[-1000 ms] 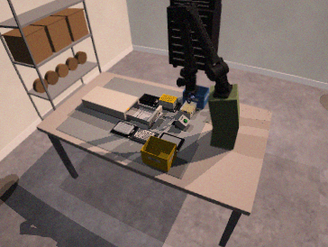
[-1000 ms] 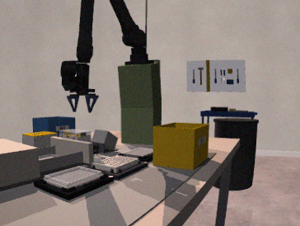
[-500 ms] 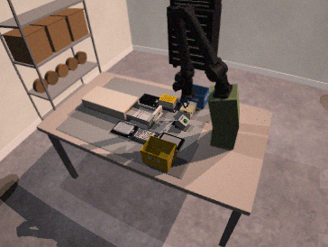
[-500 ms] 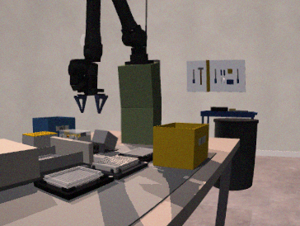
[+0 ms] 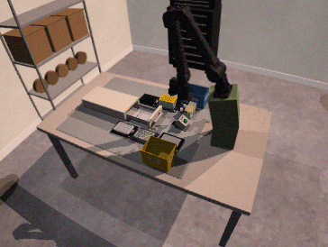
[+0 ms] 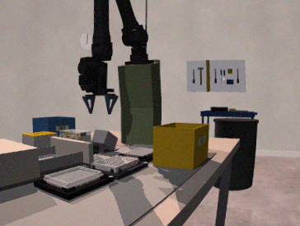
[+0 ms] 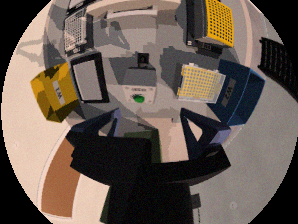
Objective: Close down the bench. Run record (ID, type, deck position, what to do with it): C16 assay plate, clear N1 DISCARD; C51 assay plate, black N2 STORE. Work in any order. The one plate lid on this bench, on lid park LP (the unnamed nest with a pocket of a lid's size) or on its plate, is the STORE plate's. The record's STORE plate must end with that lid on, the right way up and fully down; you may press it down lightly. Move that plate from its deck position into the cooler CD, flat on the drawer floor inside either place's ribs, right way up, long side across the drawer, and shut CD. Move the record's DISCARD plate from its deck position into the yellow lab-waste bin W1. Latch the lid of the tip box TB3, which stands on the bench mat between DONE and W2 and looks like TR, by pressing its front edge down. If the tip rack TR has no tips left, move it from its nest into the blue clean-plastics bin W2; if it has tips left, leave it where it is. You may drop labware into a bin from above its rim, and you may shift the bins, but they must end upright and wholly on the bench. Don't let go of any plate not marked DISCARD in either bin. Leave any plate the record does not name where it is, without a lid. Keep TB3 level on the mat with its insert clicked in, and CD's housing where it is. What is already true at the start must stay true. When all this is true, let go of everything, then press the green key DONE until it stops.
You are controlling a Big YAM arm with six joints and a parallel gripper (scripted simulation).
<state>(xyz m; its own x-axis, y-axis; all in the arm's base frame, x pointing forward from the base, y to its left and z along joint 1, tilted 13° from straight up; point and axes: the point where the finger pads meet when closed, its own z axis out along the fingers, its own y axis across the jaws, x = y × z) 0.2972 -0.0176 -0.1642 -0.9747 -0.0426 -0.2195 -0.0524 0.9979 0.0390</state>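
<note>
Right now my hand is 10 mm short of the clear plate lid, 200 mm to the right of it and 140 mm above it. From my hand the other things lie so: tip box TB3: 20 mm ahead, 130 mm to the right, 110 mm below; then DONE key block: 30 mm to the left, 100 mm below; then green key DONE: 20 mm behind, 30 mm to the left, 90 mm below.
</note>
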